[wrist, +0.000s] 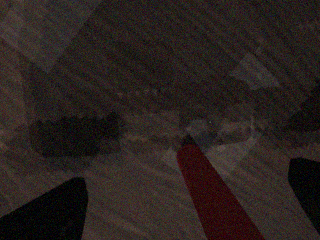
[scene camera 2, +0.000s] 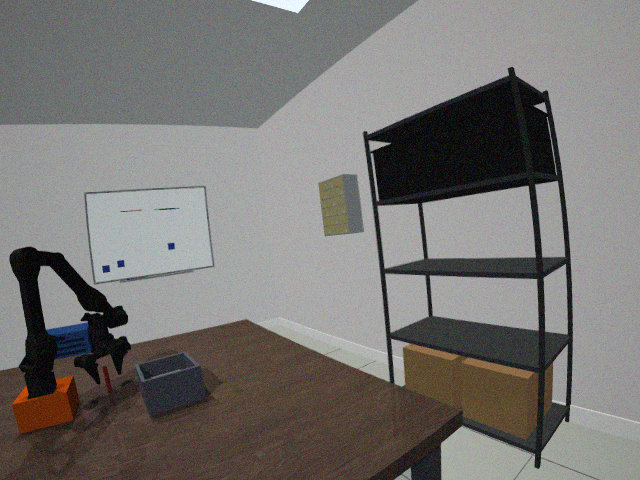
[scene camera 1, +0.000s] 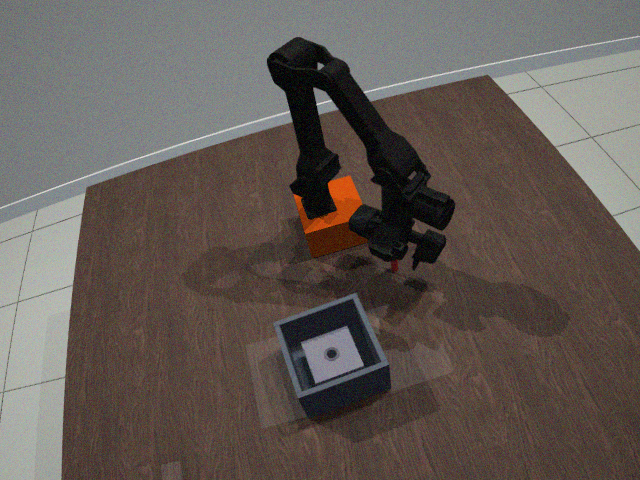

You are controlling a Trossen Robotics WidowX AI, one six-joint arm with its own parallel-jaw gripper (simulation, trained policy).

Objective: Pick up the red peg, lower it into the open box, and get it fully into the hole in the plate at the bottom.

Scene:
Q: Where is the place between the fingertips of the gripper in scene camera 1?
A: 395, 260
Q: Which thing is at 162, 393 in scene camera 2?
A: A grey-blue box.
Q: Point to a grey-blue box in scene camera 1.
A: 375, 378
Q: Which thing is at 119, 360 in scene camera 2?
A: The gripper.

